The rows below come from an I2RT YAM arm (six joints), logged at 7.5 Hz.
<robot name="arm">
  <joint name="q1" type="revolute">
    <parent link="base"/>
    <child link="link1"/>
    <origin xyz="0 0 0.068" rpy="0 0 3.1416"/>
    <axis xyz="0 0 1"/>
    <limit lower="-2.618" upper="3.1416"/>
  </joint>
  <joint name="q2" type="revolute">
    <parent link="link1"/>
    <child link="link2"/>
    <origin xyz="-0.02 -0.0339 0.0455" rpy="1.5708 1.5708 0"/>
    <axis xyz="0 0 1"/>
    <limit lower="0" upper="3.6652"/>
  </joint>
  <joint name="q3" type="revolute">
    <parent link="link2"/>
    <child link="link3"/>
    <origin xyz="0 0.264 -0.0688" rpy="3.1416 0 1.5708"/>
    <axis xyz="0 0 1"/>
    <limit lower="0" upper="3.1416"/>
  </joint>
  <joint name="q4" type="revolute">
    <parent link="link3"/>
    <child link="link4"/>
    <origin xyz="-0.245 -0.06 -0.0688" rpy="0 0 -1.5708"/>
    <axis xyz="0 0 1"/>
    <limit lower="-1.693" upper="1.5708"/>
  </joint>
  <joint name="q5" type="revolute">
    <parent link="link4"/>
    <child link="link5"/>
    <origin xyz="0.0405 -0.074 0.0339" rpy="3.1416 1.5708 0"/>
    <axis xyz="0 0 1"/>
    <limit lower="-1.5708" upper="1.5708"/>
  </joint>
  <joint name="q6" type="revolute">
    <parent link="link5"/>
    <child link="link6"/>
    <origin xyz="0 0.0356 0.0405" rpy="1.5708 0 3.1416"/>
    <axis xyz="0 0 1"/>
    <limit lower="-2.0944" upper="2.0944"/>
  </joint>
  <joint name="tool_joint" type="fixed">
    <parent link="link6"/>
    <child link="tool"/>
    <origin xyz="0 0 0" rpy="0 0 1.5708"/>
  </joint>
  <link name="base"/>
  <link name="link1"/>
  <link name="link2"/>
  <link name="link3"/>
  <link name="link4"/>
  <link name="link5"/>
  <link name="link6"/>
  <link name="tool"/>
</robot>
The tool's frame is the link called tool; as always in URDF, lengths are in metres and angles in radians.
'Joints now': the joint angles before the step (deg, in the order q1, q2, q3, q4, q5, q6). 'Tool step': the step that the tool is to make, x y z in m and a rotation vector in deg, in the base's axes. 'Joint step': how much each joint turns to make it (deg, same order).
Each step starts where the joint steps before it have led.
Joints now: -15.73 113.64 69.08 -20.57 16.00 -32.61
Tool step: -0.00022 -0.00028 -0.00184 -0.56 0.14 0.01
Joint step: 0.00 0.18 -0.26 0.53 0.52 -0.27
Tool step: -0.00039 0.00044 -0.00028 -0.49 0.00 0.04
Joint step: 0.09 -0.09 -0.27 0.36 0.45 -0.16
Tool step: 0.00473 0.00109 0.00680 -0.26 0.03 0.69
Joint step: 0.35 0.00 1.75 -1.59 0.09 -0.44
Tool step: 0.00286 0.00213 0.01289 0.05 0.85 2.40
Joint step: 0.35 -0.87 2.12 -3.25 -0.72 -2.02
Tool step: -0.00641 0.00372 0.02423 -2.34 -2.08 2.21
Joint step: 0.35 -4.48 -0.96 -0.17 0.71 -2.55
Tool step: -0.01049 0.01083 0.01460 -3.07 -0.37 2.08
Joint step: 1.40 -4.22 -2.46 -0.01 2.19 -2.11
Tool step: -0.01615 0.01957 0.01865 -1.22 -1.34 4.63
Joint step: 2.46 -6.23 -3.60 -0.27 -0.35 -2.47
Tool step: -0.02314 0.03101 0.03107 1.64 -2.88 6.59
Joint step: 4.30 -8.79 -2.64 -3.31 -2.98 -0.79
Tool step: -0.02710 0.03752 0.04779 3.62 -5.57 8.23
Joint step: 6.15 -9.66 1.05 -5.55 -4.39 0.80
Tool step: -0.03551 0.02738 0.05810 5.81 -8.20 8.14
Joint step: 5.20 -9.32 4.12 -5.27 -5.97 1.75
